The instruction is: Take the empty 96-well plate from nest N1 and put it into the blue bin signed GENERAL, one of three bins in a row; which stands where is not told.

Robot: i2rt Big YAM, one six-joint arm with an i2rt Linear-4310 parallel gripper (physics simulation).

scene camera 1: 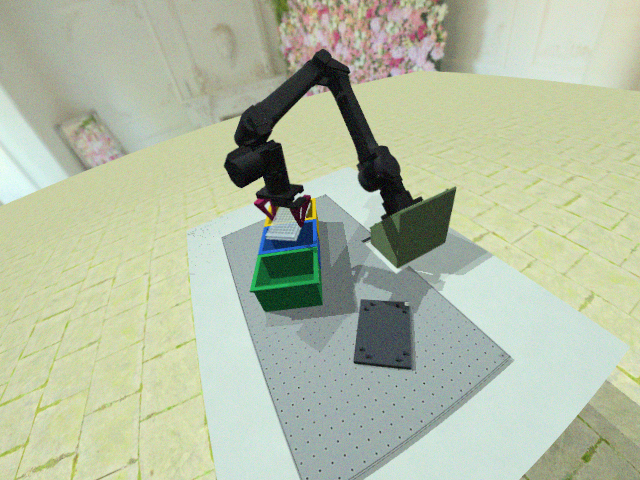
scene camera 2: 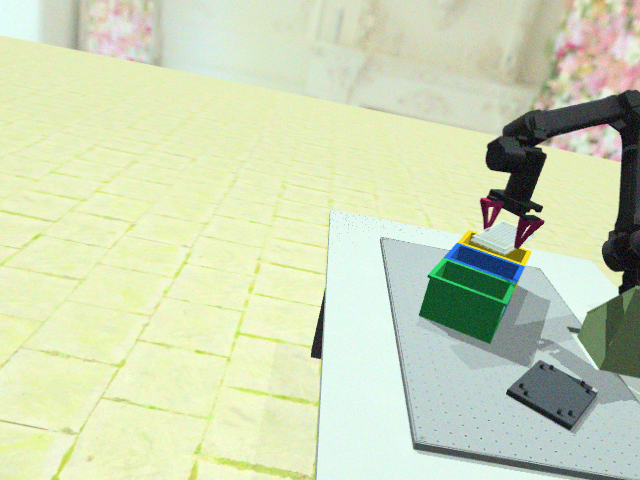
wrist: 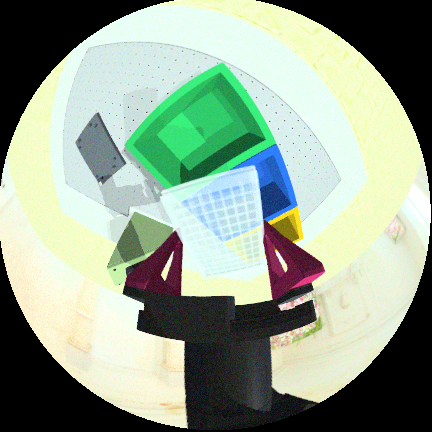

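Where they show: gripper, fingertip midpoint: (scene camera 1: 287, 223) (scene camera 2: 500, 239) (wrist: 221, 227); arm's base, origin of the base link: (scene camera 1: 402, 211).
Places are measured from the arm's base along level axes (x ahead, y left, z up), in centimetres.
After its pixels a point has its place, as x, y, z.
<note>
My gripper (scene camera 1: 286, 221) @[32.1, -7.0, 6.6] (scene camera 2: 501, 237) @[32.1, -7.0, 6.6] (wrist: 221, 227) @[32.1, -7.0, 6.6] is shut on the white, see-through 96-well plate (scene camera 1: 283, 230) @[34.1, -4.6, 6.8] (scene camera 2: 495, 238) @[33.9, -5.3, 7.2] (wrist: 220, 207) @[34.5, -5.4, 7.1], with one finger at each side of it. The plate hangs above the bin row. It overlaps the blue bin (scene camera 1: 308, 236) @[25.3, -15.2, -6.9] (scene camera 2: 483, 262) @[30.6, -17.5, -3.5] (wrist: 272, 170) @[38.6, -15.8, -6.8] in scene camera 1 and the wrist view, and the yellow bin in scene camera 2. The blue bin is the middle one; its sign cannot be read. The dark nest (scene camera 1: 385, 333) @[23.9, 23.8, -10.1] (scene camera 2: 553, 395) @[24.6, 24.8, -10.1] (wrist: 100, 147) @[25.4, 21.1, -10.1] holds no plate; its label cannot be read.
The green bin (scene camera 1: 289, 297) @[39.5, 5.0, -6.2] (scene camera 2: 460, 310) @[39.6, 4.9, -6.5] (wrist: 200, 120) @[38.9, 0.5, -10.7] stands at one end of the row, the yellow bin (scene camera 1: 313, 209) @[20.0, -20.3, -1.3] (scene camera 2: 522, 256) @[18.3, -26.3, -3.1] (wrist: 290, 226) @[30.7, -31.8, -5.8] at the other. An olive-green angled panel (scene camera 1: 423, 227) @[-0.6, 8.2, -1.1] (scene camera 2: 615, 330) @[8.0, 7.5, -2.9] stands by the arm's base.
</note>
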